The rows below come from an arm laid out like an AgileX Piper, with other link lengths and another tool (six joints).
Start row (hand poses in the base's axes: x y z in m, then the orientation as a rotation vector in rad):
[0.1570, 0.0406, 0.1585, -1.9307, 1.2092, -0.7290]
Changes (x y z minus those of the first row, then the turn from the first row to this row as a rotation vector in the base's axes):
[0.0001, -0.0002, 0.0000, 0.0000, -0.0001, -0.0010]
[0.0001, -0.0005, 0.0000, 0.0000, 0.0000, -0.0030]
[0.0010, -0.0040, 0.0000, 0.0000, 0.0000, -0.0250]
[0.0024, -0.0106, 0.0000, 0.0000, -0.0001, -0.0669]
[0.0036, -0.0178, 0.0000, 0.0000, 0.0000, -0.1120]
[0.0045, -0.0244, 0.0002, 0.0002, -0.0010, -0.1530]
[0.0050, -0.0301, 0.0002, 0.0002, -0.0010, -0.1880]
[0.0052, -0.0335, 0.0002, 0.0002, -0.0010, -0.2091]
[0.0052, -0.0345, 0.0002, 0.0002, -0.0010, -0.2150]
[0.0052, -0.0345, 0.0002, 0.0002, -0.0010, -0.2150]
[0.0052, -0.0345, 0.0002, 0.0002, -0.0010, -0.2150]
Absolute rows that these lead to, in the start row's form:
[0.1571, 0.0404, 0.1585, -1.9302, 1.2102, -0.7296]
[0.1571, 0.0401, 0.1585, -1.9293, 1.2123, -0.7306]
[0.1580, 0.0366, 0.1585, -1.9187, 1.2353, -0.7420]
[0.1594, 0.0300, 0.1585, -1.8979, 1.2789, -0.7637]
[0.1606, 0.0228, 0.1585, -1.8747, 1.3258, -0.7867]
[0.1615, 0.0162, 0.1587, -1.8520, 1.3675, -0.8083]
[0.1620, 0.0105, 0.1587, -1.8326, 1.4034, -0.8260]
[0.1622, 0.0071, 0.1587, -1.8207, 1.4250, -0.8366]
[0.1622, 0.0061, 0.1587, -1.8173, 1.4310, -0.8395]
[0.1622, 0.0061, 0.1587, -1.8173, 1.4310, -0.8395]
[0.1622, 0.0061, 0.1587, -1.8173, 1.4310, -0.8395]

